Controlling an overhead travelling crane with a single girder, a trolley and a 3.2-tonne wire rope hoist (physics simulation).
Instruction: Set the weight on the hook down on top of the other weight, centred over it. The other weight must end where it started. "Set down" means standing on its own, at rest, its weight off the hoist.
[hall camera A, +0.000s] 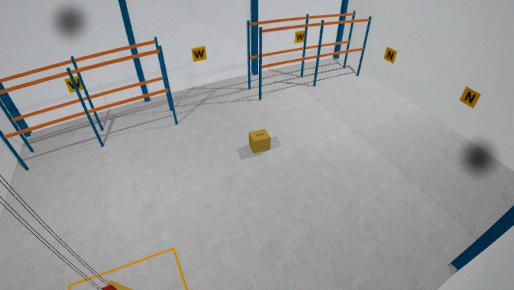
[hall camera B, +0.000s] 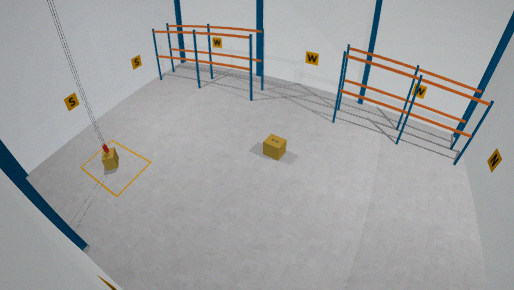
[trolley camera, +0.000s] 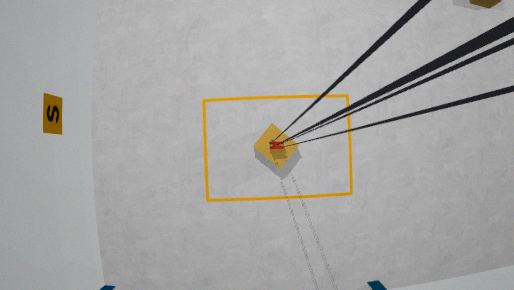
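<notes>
The hook block (hall camera A: 108, 287) (hall camera B: 105, 148) (trolley camera: 276, 145), small and red, is my gripper and is shut on an ochre box-shaped weight (hall camera A: 120, 286) (hall camera B: 110, 160) (trolley camera: 270, 134), at its top. This weight hangs upright on the ropes, low over the floor, inside the yellow outline; its shadow lies close below it, and the exact gap is hard to judge. In hall camera A it is mostly cut off by the bottom edge. The other weight (hall camera A: 259, 143) (hall camera B: 275, 148) (trolley camera: 485, 2), also ochre, stands on the floor well apart, and is partly cut off at the trolley view's top right.
The yellow floor outline (hall camera A: 179, 266) (hall camera B: 134, 179) (trolley camera: 280, 197) surrounds the hooked weight. Two blue and orange racks stand along the W wall: one rack (hall camera A: 85, 107) (hall camera B: 336, 107) and another rack (hall camera A: 260, 65) (hall camera B: 251, 80). The S wall is near the outline.
</notes>
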